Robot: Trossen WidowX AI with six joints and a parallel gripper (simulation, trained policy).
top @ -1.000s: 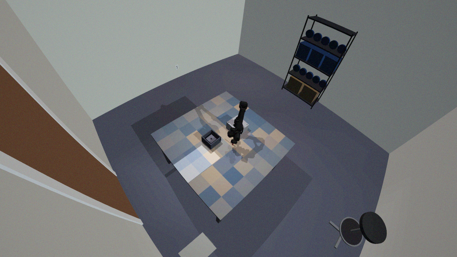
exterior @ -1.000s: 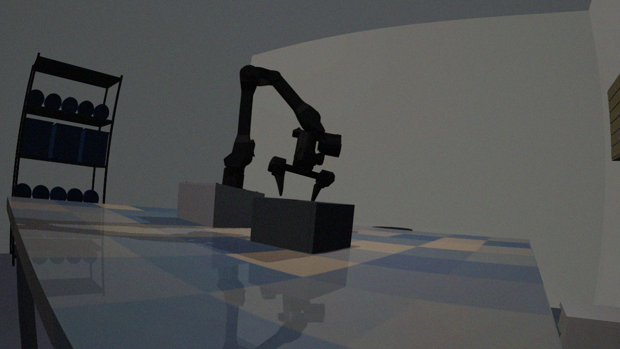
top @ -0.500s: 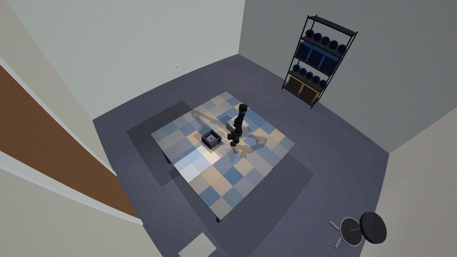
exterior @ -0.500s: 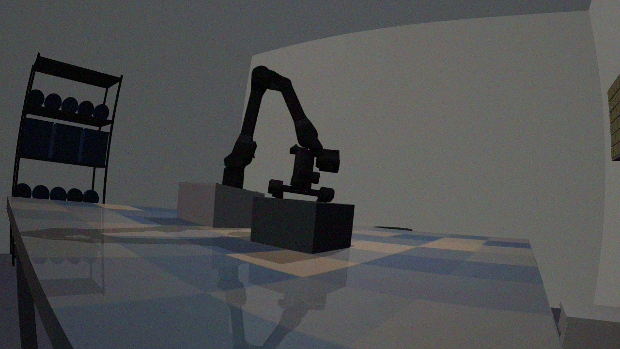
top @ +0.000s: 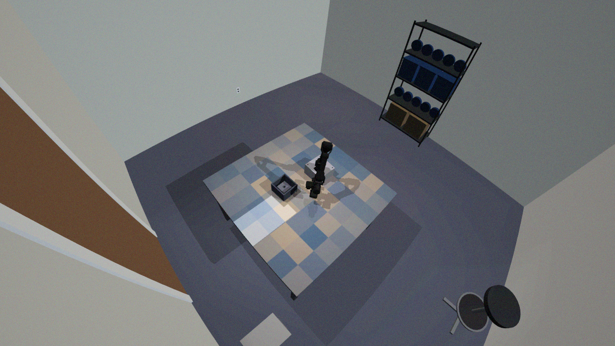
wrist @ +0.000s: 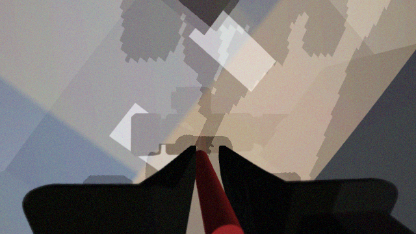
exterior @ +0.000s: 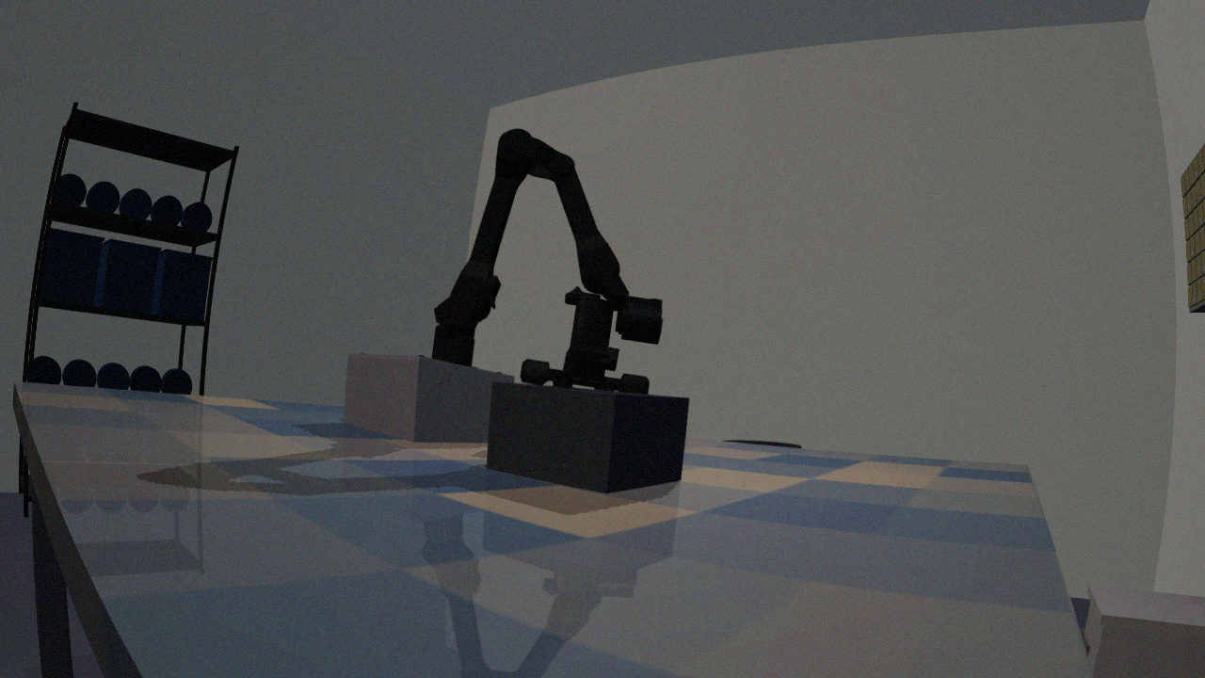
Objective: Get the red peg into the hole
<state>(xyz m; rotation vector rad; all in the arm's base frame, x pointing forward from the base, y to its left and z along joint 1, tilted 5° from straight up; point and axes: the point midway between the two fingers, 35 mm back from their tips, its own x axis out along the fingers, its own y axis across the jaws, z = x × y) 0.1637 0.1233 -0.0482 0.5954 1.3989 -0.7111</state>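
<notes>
The plate is 180 mm to the right of my gripper tip, 170 mm ahead of it and 20 mm above it. From my gripper tip the other things lie so: red peg: 20 mm above, 10 mm to the left, 10 mm behind; then dark box: 180 mm to the right, 170 mm ahead.
</notes>
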